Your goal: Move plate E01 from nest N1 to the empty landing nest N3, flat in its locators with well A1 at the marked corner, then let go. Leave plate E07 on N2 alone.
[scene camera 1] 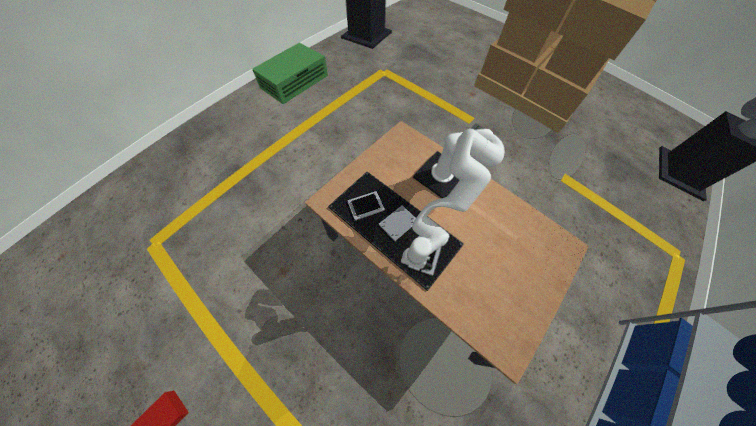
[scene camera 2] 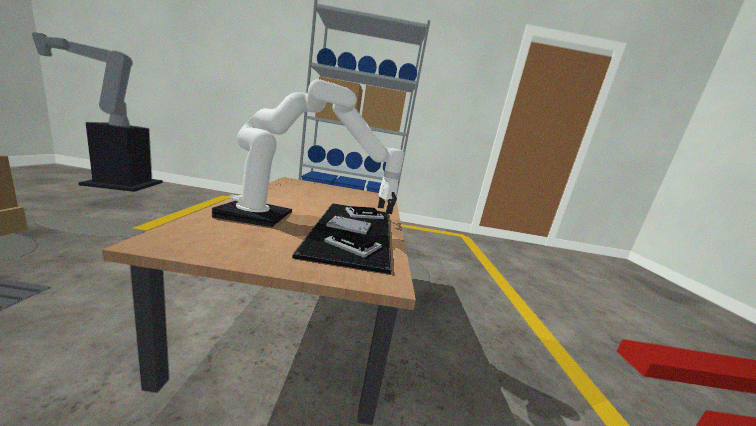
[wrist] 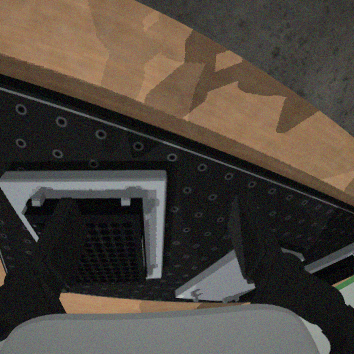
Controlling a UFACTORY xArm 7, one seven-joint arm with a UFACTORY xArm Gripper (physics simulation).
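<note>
A black well plate [wrist: 112, 250] [scene camera 2: 365, 211] sits in a grey frame nest [wrist: 157, 225] [scene camera 2: 369, 215] [scene camera 1: 435, 261] at one end of the black board. My gripper [wrist: 157, 211] [scene camera 2: 386, 205] is open and empty, low over this nest. In the wrist view its left finger overlaps the plate's left side; its right finger is past the frame's right side. The middle nest [scene camera 1: 397, 222] [scene camera 2: 348, 224] [wrist: 225, 277] is a light grey slab with small locator tabs. The far nest [scene camera 1: 370, 213] [scene camera 2: 346, 249] has a dark plate [scene camera 1: 365, 203] [scene camera 2: 365, 241] inside. Labels and marked corners are unreadable.
The perforated black board [scene camera 1: 447, 255] [scene camera 2: 317, 254] [wrist: 40, 130] lies along the edge of the wooden table [scene camera 1: 518, 275] [scene camera 2: 227, 264]. The arm's black base [scene camera 1: 424, 177] [scene camera 2: 251, 214] stands behind it. Shadows fall on the table's edge beside the board.
</note>
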